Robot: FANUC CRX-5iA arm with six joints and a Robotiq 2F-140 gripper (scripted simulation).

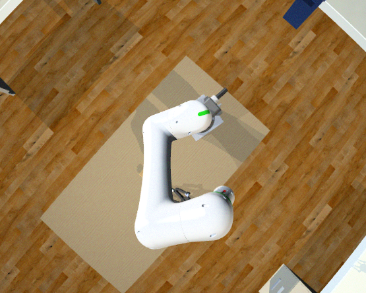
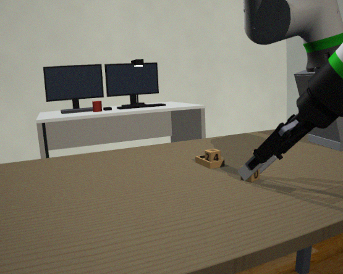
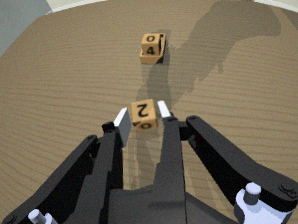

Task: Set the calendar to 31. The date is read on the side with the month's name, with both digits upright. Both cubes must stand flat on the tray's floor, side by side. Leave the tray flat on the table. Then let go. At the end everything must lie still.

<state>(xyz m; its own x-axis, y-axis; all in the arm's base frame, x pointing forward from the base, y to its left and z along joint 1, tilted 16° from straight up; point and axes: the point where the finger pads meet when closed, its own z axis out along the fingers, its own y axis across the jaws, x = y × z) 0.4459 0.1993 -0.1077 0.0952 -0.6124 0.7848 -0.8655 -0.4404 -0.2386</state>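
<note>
My gripper is now 1 cm short of the wooden number cube, 2 cm to the left of it and 2 cm above it. The rest, counted from my hand: small wooden tray (4 cm ahead, 17 cm to the right, 3 cm below).
</note>
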